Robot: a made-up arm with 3 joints. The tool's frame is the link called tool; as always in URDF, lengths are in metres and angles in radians. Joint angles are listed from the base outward.
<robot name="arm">
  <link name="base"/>
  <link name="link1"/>
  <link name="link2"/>
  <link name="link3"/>
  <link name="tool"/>
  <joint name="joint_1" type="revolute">
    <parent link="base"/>
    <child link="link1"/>
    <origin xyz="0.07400 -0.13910 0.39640"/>
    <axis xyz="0 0 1"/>
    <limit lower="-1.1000" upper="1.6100"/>
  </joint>
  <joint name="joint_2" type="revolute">
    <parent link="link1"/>
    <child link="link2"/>
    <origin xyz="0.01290 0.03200 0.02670" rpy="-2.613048 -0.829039 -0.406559"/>
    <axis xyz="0 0 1"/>
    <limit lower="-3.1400" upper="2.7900"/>
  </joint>
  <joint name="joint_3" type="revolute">
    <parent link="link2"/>
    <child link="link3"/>
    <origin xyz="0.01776 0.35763 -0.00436" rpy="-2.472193 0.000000 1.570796"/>
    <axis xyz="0 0 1"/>
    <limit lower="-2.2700" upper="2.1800"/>
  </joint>
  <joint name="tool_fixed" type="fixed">
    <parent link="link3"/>
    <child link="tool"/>
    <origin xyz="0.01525 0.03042 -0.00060" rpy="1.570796 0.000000 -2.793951"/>
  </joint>
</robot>
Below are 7 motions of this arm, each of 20 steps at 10 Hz.
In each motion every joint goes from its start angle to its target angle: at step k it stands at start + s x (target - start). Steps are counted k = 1, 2, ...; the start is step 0. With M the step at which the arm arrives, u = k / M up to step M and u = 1 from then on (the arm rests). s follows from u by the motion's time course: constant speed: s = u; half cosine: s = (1 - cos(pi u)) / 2; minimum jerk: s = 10 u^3 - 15 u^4 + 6 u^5.
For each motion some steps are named. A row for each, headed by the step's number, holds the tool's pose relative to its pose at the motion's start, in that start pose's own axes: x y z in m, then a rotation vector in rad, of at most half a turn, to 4 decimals.
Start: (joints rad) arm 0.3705 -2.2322 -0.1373
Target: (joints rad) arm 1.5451 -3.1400 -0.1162
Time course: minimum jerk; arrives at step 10
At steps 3, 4, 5, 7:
3: 0.0060 -0.0314 0.0986 -0.1718 0.2358 0.0905
4: 0.0346 -0.0381 0.1948 -0.3259 0.4705 0.1598
5: 0.0956 -0.0173 0.2984 -0.4965 0.7610 0.2197
7: 0.2668 0.0855 0.4146 -0.7724 1.3288 0.2590

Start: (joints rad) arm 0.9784 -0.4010 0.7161
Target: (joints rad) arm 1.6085 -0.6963 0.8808
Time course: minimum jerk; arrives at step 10
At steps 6, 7, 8, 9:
6: -0.0035 -0.1632 0.0872 -0.5104 0.2452 0.2202
7: 0.0021 -0.1915 0.1173 -0.6336 0.2975 0.2530
8: 0.0069 -0.2083 0.1395 -0.7190 0.3321 0.2717
9: 0.0094 -0.2154 0.1503 -0.7595 0.3480 0.2794

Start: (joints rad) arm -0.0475 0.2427 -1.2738
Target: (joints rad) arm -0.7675 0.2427 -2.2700
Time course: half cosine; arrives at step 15
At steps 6, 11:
6: -0.0103 0.0738 -0.0184 -0.2491 -0.3584 0.0153
11: -0.0143 0.1610 -0.0744 -0.5900 -0.8443 0.1857

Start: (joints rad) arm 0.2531 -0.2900 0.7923
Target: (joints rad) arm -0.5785 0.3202 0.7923
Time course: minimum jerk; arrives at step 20
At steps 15, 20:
15: 0.2065 0.2807 0.0789 0.8457 -0.4014 -0.6671
20: 0.2386 0.2924 0.1041 0.9282 -0.4464 -0.7619

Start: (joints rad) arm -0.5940 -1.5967 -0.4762
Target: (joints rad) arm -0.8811 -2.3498 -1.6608
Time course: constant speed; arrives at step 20
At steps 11, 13, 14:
11: 0.0248 -0.0780 0.0693 0.1927 -0.3809 0.1062
13: 0.0330 -0.0937 0.0776 0.2383 -0.4525 0.1150
14: 0.0376 -0.1016 0.0812 0.2622 -0.4885 0.1180

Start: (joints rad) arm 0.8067 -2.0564 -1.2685
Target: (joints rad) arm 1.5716 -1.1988 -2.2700
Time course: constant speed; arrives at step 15
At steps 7, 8, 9, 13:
7: -0.0463 0.0249 -0.0590 -0.1958 -0.6386 0.2319
8: -0.0524 0.0231 -0.0699 -0.2078 -0.7337 0.2753
9: -0.0582 0.0201 -0.0811 -0.2153 -0.8295 0.3204
13: -0.0752 -0.0032 -0.1286 -0.1967 -1.2175 0.5110

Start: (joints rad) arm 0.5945 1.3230 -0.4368
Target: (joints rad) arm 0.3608 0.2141 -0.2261
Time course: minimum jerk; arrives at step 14
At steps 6, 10, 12, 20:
6: 0.0496 -0.0772 0.1050 -0.0591 0.3584 0.2246
10: 0.1799 -0.1334 0.2226 -0.1624 0.8565 0.4830
12: 0.2207 -0.1385 0.2443 -0.1905 0.9842 0.5406
20: 0.2288 -0.1391 0.2480 -0.1960 1.0089 0.5513

